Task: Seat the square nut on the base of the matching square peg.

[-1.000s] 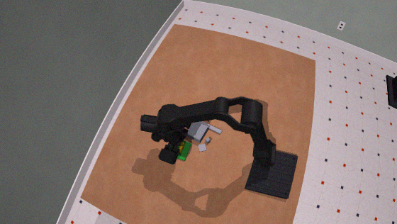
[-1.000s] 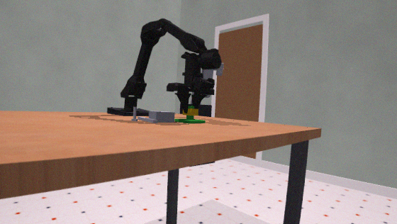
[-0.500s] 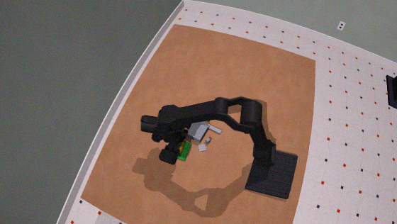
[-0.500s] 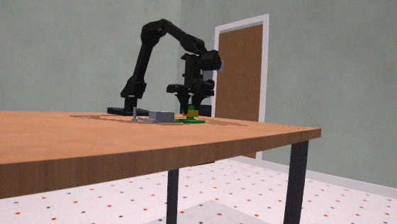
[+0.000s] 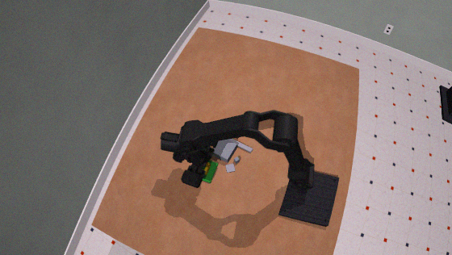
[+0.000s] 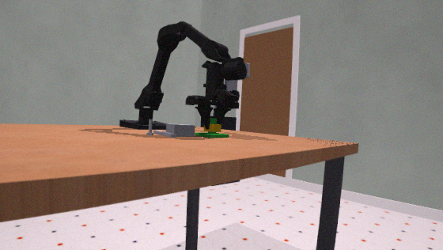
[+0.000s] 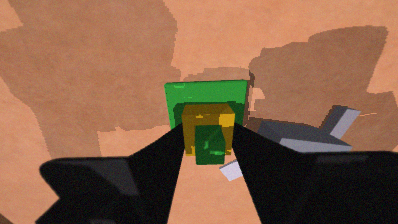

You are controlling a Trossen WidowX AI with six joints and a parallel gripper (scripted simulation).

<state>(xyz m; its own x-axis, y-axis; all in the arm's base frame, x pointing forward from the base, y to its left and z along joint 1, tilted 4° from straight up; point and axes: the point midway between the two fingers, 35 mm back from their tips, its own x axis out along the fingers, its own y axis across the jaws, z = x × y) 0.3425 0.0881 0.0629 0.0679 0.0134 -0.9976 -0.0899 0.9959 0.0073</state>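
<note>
The grey square plate is 8 cm behind my hand, 5 cm to the right of it and 6 cm below it. The rest, counted from my hand: grey pin: 6 cm behind, 19 cm to the right, 4 cm below; then grey block: 4 cm behind, 10 cm to the right, 4 cm below.
</note>
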